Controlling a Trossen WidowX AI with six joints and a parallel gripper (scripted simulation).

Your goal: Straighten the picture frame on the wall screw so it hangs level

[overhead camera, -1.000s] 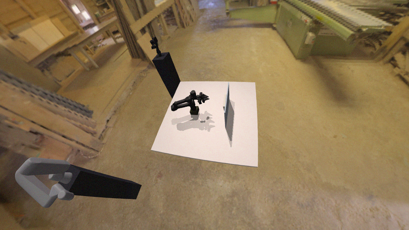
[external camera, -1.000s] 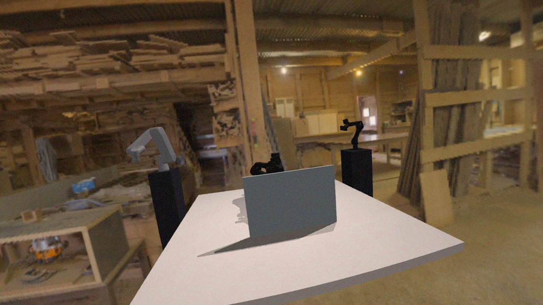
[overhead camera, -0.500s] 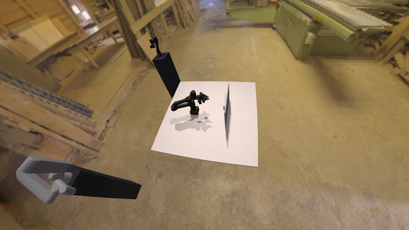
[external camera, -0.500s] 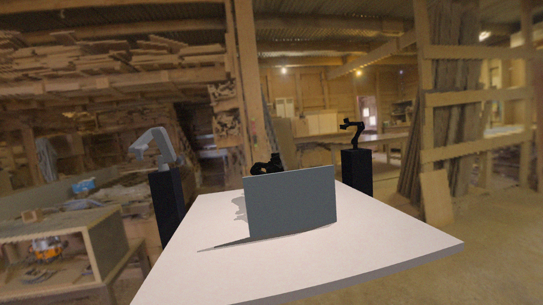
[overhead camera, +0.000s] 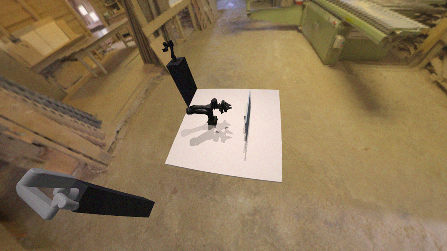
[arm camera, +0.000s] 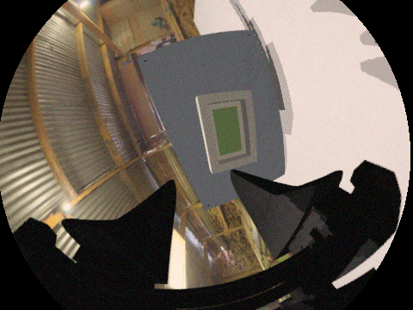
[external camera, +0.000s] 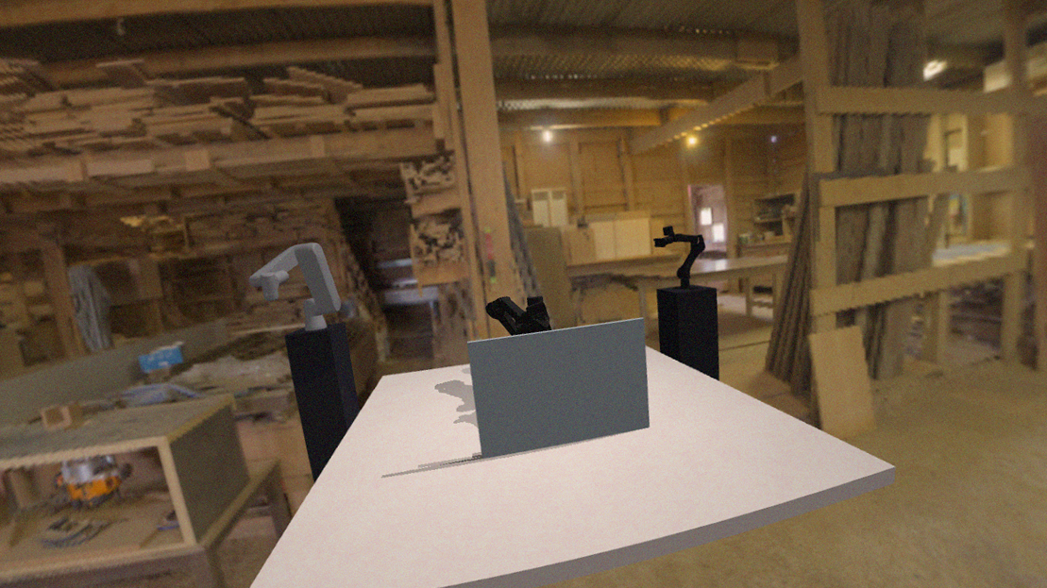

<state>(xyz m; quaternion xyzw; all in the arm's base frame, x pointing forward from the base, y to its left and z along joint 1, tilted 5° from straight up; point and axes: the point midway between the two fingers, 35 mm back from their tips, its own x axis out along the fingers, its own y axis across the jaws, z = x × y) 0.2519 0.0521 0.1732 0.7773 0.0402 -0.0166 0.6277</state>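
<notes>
The picture frame is 170 mm ahead of my gripper tip, 90 mm below it and 10 mm to the left of it. From my gripper tip the other things lie so: wall panel (180 mm ahead, 100 mm below, 10 mm to the right).
</notes>
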